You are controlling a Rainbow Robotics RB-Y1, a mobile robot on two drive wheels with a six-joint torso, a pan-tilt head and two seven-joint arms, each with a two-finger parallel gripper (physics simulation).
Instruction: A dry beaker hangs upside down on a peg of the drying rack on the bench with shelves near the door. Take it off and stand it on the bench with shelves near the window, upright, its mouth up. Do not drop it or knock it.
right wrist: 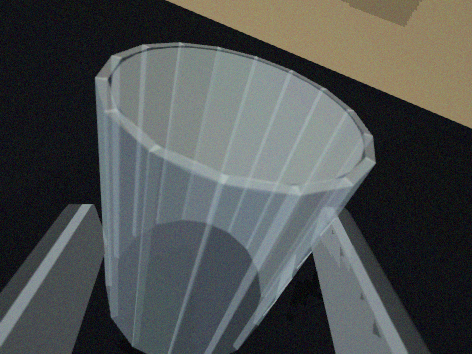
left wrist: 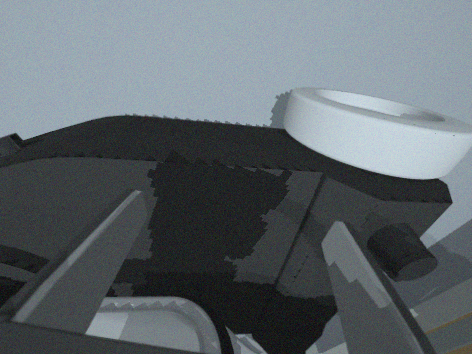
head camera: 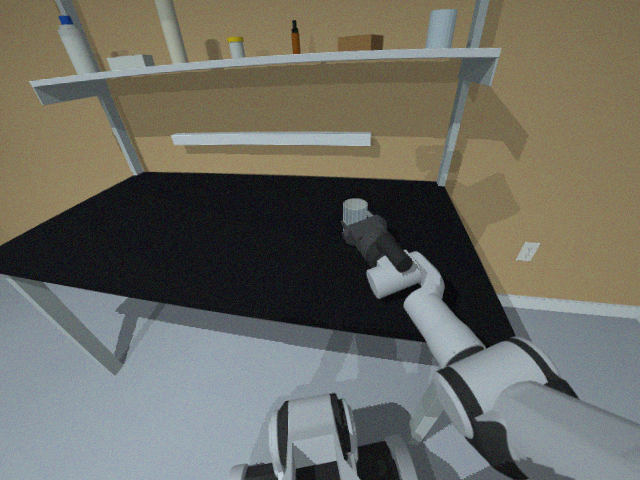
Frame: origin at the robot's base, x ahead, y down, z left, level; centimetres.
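Seen in the pictures: left gripper, fingertip midpoint: [left wrist: 237, 218]; right gripper, fingertip midpoint: [right wrist: 210, 224] [head camera: 355, 218].
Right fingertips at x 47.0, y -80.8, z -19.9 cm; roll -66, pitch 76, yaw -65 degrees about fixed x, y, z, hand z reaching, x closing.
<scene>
A point is followed by its place in that frame.
The clear, ribbed beaker [head camera: 355, 210] {x 44.2, y -85.1, z -19.0 cm} [right wrist: 165, 200] {x 44.3, y -84.4, z -18.7 cm} is upright, its mouth up, over the bench's black top [head camera: 206, 232] {x 55.9, y -76.3, z 26.7 cm} [right wrist: 40, 150] {x 53.3, y -76.3, z -10.0 cm}, right of the middle in the head view. Whether its base touches the top is hidden by the gripper in the head view and cut off in the right wrist view. My right gripper [head camera: 356, 221] {x 47.0, y -80.8, z -19.9 cm} [right wrist: 210, 224] {x 47.0, y -80.8, z -19.9 cm} is shut on the beaker, one finger against each side below the rim. My left gripper [left wrist: 237, 218] {x -17.5, y -25.7, z 24.6 cm} is open, with no object between its fingers. The drying rack does not show in the head view.
A shelf [head camera: 268, 62] {x 66.6, y -120.5, z 0.2 cm} above the bench bears a wash bottle [head camera: 77, 49] {x 102.5, y -129.9, z 67.6 cm}, boxes, small bottles and a pale cylinder [head camera: 440, 29] {x 64.4, y -126.7, z -46.6 cm}. A white rail [head camera: 271, 138] {x 95.8, y -94.0, z 3.5 cm} is on the wall. Shelf posts [head camera: 451, 134] {x 71.4, y -96.7, z -62.0 cm} rise at the bench's back corners. In the left wrist view, a white ring-shaped part [left wrist: 370, 142] lies beyond the fingers.
</scene>
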